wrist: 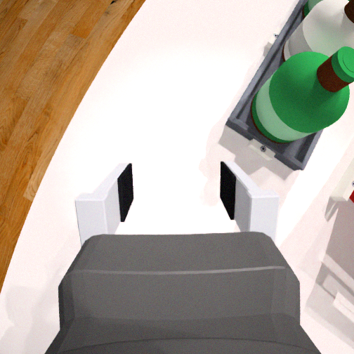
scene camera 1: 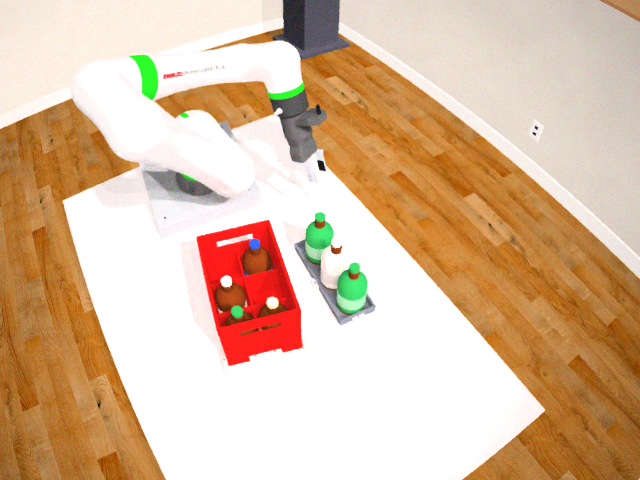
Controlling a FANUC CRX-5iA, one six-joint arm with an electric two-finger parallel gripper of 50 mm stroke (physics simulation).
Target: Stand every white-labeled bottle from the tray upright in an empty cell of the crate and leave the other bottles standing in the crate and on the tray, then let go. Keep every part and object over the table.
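Places are measured from the arm's base along level axes (x ahead, y left, z up), in metres.
Pixels of known places: gripper, fingertip midpoint: [scene camera 1: 317,176].
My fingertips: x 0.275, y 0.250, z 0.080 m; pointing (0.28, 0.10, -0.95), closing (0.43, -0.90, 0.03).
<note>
Ahead of a thing's pixels: the offset from my fingertips to its top centre. "spot": to the spot under its first point. Level surfaces: height alone.
My gripper [scene camera 1: 316,168] [wrist: 176,180] is open and empty, above the table between the robot base and the tray. The grey tray {spot: dz -0.130, dx +0.291, dy -0.153 m} [scene camera 1: 330,303] [wrist: 240,128] holds three upright bottles in a row: a green one {dz +0.006, dx +0.131, dy -0.080 m} [scene camera 1: 318,241] [wrist: 300,100] nearest the gripper, a white one {dz +0.006, dx +0.222, dy -0.093 m} [scene camera 1: 332,272] [wrist: 320,32] with a brown neck in the middle, and another green one {dz +0.006, dx +0.307, dy -0.102 m} [scene camera 1: 351,293] at the far end. Both green bottles have pale green bands. The red crate {dz +0.020, dx +0.190, dy -0.326 m} [scene camera 1: 281,336] holds brown bottles with blue {dz +0.009, dx +0.120, dy -0.263 m} [scene camera 1: 256,260], white {dz +0.009, dx +0.181, dy -0.372 m} [scene camera 1: 230,297], green {dz +0.009, dx +0.267, dy -0.389 m} [scene camera 1: 238,320] and cream {dz +0.009, dx +0.288, dy -0.311 m} [scene camera 1: 272,311] caps. Its back-left and middle-right cells look empty.
The white table {dz -0.155 m} [scene camera 1: 361,392] carries the crate and the tray side by side. The robot's base plate [scene camera 1: 165,219] is behind the crate. The table edge runs along the left of the wrist view, with wooden floor [wrist: 50,75] beyond. A dark pillar [scene camera 1: 311,23] stands at the back.
</note>
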